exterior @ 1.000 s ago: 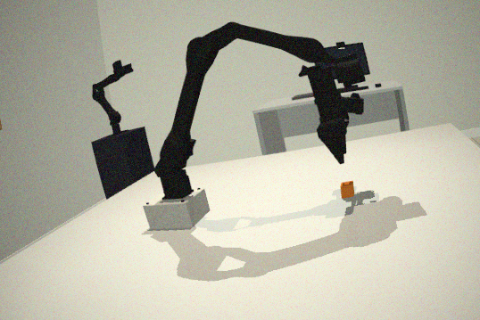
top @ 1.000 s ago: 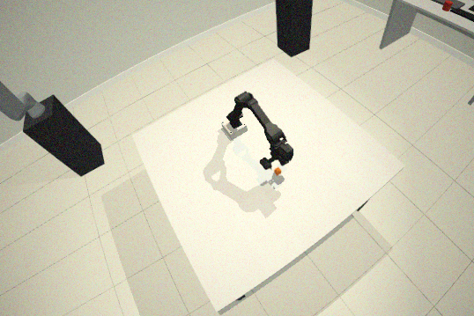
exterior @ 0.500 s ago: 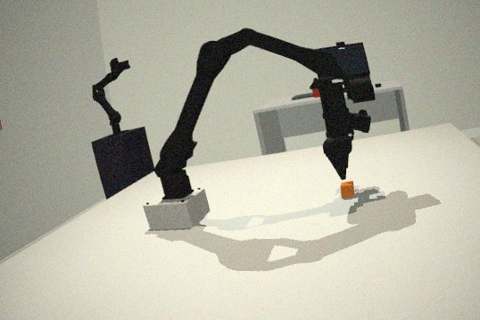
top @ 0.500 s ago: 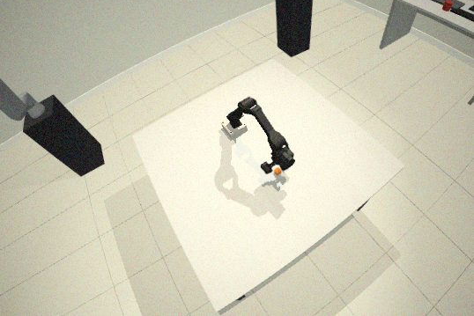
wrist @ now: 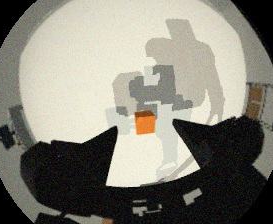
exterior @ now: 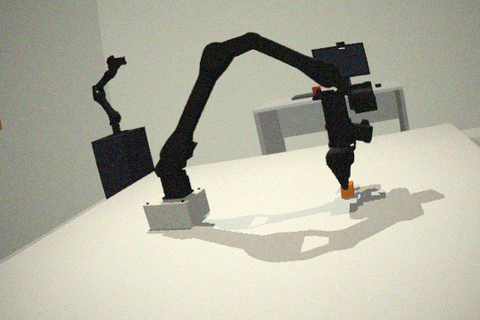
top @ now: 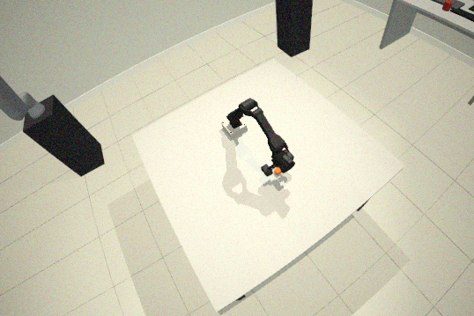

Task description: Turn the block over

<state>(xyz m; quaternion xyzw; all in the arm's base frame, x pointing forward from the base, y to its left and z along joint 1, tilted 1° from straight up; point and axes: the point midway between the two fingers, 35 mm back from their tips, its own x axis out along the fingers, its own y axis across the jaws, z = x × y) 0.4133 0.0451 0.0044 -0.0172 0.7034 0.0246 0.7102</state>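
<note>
Now: the block 10 mm behind my gripper tip and 20 mm below it.
</note>
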